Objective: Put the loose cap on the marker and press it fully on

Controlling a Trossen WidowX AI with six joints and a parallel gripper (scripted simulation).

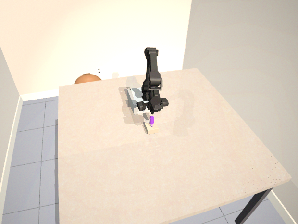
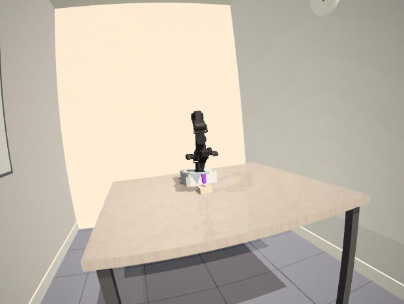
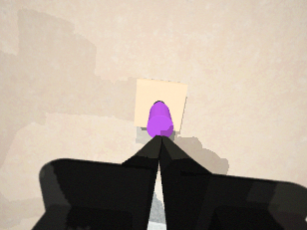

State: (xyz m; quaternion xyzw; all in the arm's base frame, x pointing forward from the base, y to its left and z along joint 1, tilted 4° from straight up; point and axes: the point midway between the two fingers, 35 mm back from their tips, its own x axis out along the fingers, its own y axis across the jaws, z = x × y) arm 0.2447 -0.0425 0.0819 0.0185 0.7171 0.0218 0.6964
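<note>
The purple cap lies 5 cm below my gripper tip. From my gripper tip the other things lie so: holder block: 12 cm below.
</note>
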